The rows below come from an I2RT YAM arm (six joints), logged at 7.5 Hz.
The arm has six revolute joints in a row. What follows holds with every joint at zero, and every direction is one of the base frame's. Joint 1 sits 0.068 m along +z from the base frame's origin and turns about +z. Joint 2 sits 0.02 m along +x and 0.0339 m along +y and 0.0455 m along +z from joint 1 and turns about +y. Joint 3 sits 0.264 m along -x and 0.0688 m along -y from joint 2 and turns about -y. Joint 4 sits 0.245 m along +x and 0.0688 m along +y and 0.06 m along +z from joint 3 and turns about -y. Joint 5 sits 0.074 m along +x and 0.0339 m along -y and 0.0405 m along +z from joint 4 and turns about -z. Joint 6 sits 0.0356 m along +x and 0.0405 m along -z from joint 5 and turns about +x. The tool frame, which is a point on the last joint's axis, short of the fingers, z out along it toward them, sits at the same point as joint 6; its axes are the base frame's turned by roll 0, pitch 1.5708 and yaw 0 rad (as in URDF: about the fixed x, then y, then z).
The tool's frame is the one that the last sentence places.
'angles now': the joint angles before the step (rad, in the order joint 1, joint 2, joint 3, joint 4, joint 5, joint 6). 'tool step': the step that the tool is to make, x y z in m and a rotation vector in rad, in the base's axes. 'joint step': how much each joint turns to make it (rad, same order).
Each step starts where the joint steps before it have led.
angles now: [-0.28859 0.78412 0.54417 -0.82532 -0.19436 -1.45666]
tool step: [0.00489 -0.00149 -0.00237 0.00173 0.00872 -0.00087]
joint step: [0.00002 0.03202 0.00112 0.02212 0.00115 0.00040]
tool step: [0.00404 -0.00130 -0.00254 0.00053 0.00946 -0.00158]
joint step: [-0.00002 0.02785 0.00001 0.01868 0.00266 0.00035]
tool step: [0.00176 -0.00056 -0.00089 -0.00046 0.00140 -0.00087]
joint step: [0.00003 0.01072 0.00002 0.00957 0.00116 0.00041]
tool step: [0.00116 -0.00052 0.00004 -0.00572 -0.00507 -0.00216]
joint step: [-0.00006 0.00343 0.00002 0.00989 0.00455 -0.00005]
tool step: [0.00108 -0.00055 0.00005 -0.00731 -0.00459 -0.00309]
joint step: [0.00005 0.00304 -0.00004 0.00956 0.00651 0.00005]
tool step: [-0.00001 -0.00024 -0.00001 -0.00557 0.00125 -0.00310]
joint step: [-0.00004 0.00001 0.00003 0.00037 0.00646 -0.00004]
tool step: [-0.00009 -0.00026 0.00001 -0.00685 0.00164 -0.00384]
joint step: [0.00005 -0.00040 0.00000 -0.00001 0.00804 0.00004]
